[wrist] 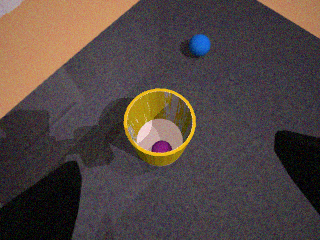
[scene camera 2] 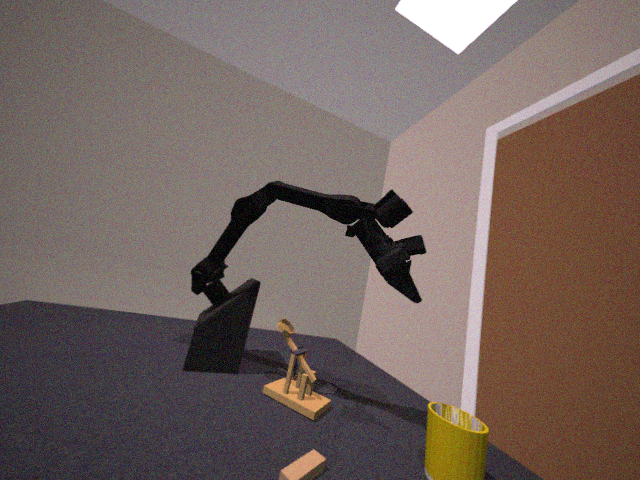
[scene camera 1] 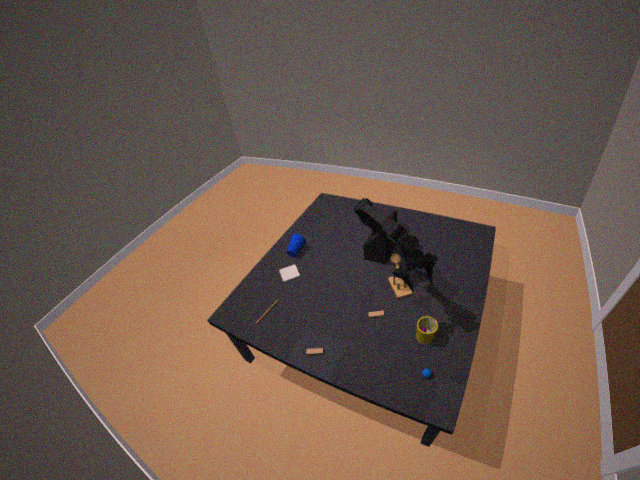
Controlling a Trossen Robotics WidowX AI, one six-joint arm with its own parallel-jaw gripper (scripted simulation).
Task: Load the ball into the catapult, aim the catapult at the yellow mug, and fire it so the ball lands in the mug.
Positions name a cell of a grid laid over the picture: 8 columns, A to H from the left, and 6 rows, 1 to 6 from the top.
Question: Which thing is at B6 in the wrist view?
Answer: My gripper.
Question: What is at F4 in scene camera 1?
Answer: My gripper.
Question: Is my gripper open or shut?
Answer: Open.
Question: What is my gripper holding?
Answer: Nothing.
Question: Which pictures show my gripper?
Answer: The wrist view, scene camera 2 and scene camera 1: all of them.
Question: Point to a yellow mug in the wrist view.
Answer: D3
